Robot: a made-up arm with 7 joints.
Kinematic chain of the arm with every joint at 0, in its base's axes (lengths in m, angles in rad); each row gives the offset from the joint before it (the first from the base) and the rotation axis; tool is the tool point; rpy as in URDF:
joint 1: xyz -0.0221 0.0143 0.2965 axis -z
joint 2: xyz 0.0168 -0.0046 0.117 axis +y
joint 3: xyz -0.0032 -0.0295 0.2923 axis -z
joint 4: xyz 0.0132 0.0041 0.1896 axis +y
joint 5: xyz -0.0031 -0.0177 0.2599 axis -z
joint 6: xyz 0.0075 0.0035 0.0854 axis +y
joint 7: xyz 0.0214 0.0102 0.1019 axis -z
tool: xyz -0.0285 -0.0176 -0.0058 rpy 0 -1.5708 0
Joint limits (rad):
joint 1: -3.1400..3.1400
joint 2: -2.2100..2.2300
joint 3: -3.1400..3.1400
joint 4: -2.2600..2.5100
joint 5: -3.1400..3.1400
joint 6: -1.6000..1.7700
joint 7: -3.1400..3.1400
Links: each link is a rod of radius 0.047 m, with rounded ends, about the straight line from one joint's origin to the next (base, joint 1, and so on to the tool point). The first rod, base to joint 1, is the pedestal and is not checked.
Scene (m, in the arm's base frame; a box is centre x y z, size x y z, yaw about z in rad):
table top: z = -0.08
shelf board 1: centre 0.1 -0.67 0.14 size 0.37 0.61 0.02 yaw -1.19
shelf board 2: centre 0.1 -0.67 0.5 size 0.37 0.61 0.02 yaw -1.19
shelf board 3: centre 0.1 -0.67 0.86 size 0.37 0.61 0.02 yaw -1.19
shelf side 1: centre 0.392 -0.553 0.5 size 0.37 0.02 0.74 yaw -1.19
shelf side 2: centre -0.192 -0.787 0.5 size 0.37 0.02 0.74 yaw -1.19
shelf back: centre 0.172 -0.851 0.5 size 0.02 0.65 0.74 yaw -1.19
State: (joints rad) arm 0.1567 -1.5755 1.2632 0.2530 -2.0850 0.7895 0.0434
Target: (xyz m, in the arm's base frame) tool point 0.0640 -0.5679 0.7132
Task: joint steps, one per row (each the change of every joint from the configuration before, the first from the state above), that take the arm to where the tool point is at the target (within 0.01 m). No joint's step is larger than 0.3 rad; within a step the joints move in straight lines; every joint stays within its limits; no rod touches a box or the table.
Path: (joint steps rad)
1: -0.0976 0.0295 -0.0442 0.2765 0.0469 0.0119 -0.0210
2: -0.0976 0.0294 -0.0442 0.2765 0.0468 0.0118 -0.0209
3: -0.0976 0.0295 -0.0442 0.2765 0.0469 0.0119 -0.0210
4: -0.0976 0.0295 -0.0443 0.2765 0.0468 0.0118 -0.0210
5: -0.0976 0.0294 -0.0442 0.2765 0.0469 0.0119 -0.0210
6: -0.0976 0.0295 -0.0442 0.2765 0.0469 0.0118 -0.0209
7: -0.0976 0.0294 -0.0442 0.2765 0.0468 0.0119 -0.0210
8: -0.1725 0.0574 0.1793 -0.2846 -0.0578 -0.0670 0.0348
9: -0.1725 0.0573 0.1792 -0.2845 -0.0579 -0.0670 0.0348

